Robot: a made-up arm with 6 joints.
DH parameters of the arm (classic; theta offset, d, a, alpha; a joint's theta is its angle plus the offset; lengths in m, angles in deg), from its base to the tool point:
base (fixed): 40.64 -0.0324 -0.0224 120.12
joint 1: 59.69 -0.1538 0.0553 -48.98
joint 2: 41.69 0.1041 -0.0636 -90
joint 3: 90 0.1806 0.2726 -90
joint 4: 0 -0.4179 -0.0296 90
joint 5: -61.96 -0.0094 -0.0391 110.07
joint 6: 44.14 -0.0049 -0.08 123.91
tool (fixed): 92.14 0.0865 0 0
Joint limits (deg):
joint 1: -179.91..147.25
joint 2: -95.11..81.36
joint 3: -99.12..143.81
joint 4: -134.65..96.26
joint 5: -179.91..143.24
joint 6: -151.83..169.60
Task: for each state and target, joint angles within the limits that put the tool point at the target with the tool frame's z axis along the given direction. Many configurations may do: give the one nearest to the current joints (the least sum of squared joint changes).
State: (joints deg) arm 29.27 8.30 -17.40 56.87 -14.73 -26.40
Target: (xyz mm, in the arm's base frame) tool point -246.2 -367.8 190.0 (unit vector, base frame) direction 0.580 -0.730 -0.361
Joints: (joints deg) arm 42.75 -35.96 -64.83 69.59 -40.52 -9.64
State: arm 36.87 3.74 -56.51 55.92 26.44 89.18
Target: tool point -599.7 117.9 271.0 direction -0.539 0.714 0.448
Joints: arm 54.18 13.80 -18.87 43.37 -27.14 113.41
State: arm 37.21 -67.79 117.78 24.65 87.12 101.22
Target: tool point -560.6 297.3 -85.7 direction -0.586 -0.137 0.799
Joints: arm 30.62 -57.93 125.50 -3.75 97.29 140.44
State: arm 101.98 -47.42 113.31 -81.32 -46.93 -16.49
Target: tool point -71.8 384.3 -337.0 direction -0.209 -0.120 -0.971
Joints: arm 87.14 -39.18 143.81 -50.83 -19.32 -59.62
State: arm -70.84 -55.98 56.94 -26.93 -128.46 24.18
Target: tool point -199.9 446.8 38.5 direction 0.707 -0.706 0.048
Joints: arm -26.84 -47.12 56.07 -42.71 -179.91 54.38
